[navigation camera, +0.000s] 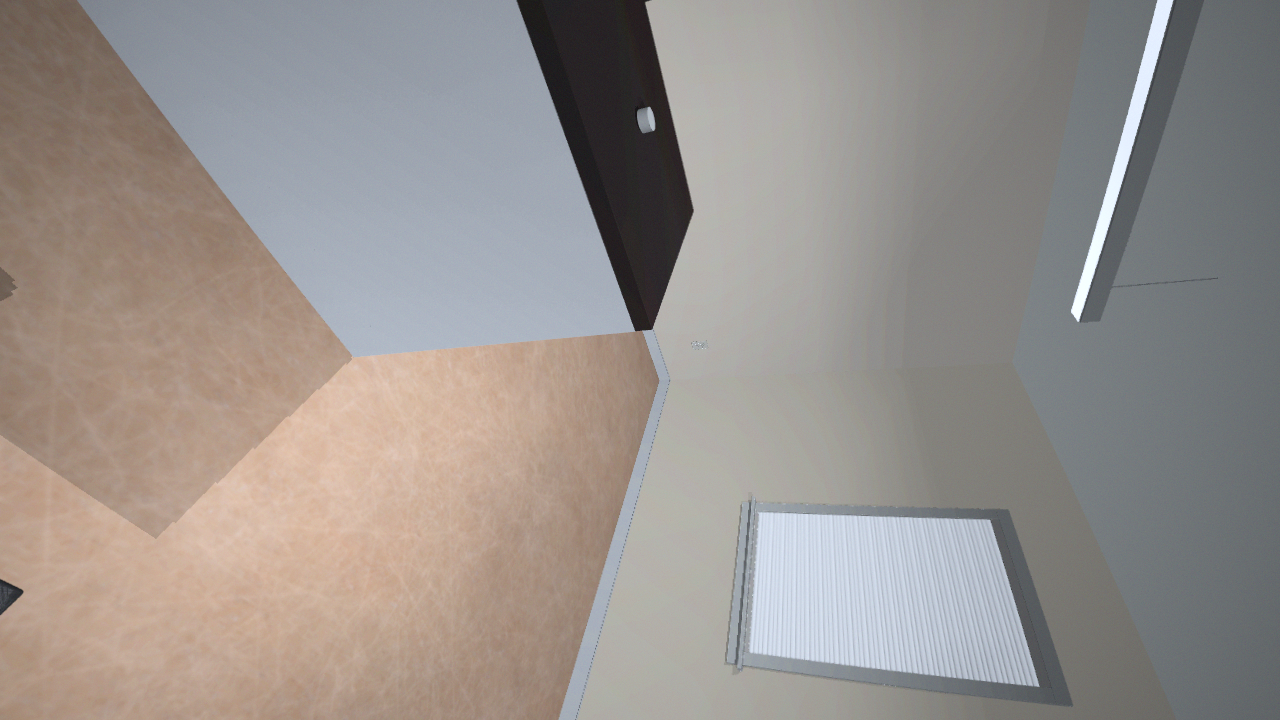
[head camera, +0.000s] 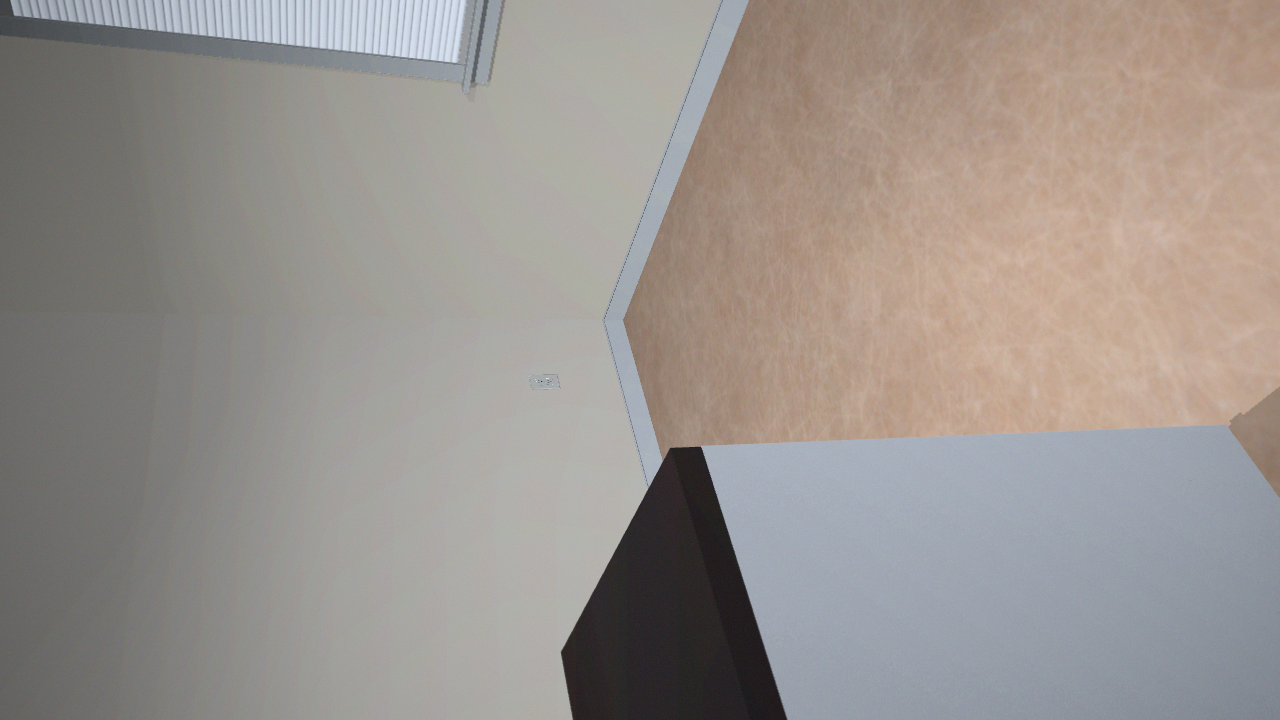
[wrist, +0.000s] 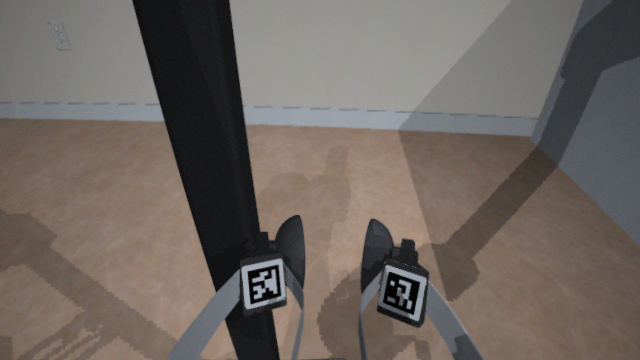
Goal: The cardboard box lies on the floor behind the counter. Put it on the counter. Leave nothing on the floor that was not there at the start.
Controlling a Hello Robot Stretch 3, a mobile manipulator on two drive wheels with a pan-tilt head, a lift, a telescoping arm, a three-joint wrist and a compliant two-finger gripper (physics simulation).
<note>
I see my gripper, a counter and a window with white blinds.
</note>
